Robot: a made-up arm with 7 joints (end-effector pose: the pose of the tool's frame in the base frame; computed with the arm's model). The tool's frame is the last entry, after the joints.
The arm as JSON. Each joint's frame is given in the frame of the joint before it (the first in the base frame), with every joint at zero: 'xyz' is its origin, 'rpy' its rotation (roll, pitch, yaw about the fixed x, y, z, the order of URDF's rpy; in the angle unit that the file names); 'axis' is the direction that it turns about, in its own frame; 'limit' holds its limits. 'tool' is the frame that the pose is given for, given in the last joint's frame.
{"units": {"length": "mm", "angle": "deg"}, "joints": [
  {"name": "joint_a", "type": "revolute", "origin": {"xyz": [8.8, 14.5, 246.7], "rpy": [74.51, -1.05, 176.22]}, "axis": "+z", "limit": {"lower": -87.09, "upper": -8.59}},
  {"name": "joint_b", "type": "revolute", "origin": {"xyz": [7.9, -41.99, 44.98], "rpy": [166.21, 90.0, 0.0]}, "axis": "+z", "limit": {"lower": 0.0, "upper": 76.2}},
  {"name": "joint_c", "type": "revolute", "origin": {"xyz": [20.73, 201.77, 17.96], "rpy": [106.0, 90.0, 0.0]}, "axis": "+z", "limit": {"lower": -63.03, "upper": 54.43}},
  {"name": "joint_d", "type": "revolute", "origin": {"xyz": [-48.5, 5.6, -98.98], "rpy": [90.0, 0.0, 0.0]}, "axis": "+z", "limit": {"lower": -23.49, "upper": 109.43}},
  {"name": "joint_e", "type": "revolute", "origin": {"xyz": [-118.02, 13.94, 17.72], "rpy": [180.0, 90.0, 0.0]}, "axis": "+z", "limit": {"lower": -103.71, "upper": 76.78}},
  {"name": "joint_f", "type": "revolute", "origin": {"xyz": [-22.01, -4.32, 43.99], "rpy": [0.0, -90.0, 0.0]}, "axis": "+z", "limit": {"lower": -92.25, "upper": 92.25}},
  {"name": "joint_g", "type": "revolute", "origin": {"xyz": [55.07, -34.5, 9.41], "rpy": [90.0, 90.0, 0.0]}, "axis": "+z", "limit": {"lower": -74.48, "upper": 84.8}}
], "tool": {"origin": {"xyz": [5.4, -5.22, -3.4], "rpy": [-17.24, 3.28, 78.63]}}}
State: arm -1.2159 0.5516 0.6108 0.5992 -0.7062 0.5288 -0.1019
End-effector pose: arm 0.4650 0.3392 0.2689 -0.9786 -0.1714 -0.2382
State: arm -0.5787 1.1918 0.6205 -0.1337 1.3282 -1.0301 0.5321
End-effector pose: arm 0.2576 0.2847 0.3085 2.2085 -1.0992 -0.1473
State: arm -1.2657 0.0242 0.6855 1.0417 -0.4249 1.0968 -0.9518
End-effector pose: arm 0.5419 0.0932 0.0633 -1.6366 0.7923 -1.3080
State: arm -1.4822 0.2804 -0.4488 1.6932 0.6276 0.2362 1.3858
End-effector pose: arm 0.5824 0.0724 0.1577 1.2569 -0.3461 0.8703
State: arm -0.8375 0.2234 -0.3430 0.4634 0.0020 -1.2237 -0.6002
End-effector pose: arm 0.3977 0.0590 0.1038 0.4288 -0.9618 -1.3946
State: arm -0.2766 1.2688 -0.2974 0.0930 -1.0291 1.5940 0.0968
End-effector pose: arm 0.2813 0.3667 0.0695 0.0024 1.8990 0.3454
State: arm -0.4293 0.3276 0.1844 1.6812 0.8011 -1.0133 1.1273
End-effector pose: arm 0.2411 0.2268 -0.1916 0.3769 0.2686 0.3651
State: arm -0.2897 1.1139 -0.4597 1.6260 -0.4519 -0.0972 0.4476
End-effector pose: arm 0.1685 0.5373 0.0339 0.8473 1.0303 1.1669
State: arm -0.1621 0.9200 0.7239 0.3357 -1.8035 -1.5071 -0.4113
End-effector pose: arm 0.1255 0.4714 0.1331 -0.0684 -1.8645 0.4879
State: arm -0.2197 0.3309 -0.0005 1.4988 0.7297 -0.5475 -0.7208
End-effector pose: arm 0.1625 0.2440 -0.2320 0.0300 1.5686 -1.1282
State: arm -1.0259 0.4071 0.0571 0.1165 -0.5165 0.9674 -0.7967
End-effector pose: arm 0.4770 0.1642 0.2209 -0.4278 0.5170 -1.2070
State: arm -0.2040 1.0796 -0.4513 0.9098 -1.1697 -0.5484 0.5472
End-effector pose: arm 0.2351 0.4566 0.0184 0.0406 0.1501 0.8747
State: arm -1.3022 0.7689 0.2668 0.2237 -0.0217 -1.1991 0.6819
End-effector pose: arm 0.3142 0.2392 0.4019 -0.0651 -2.1806 -0.0374
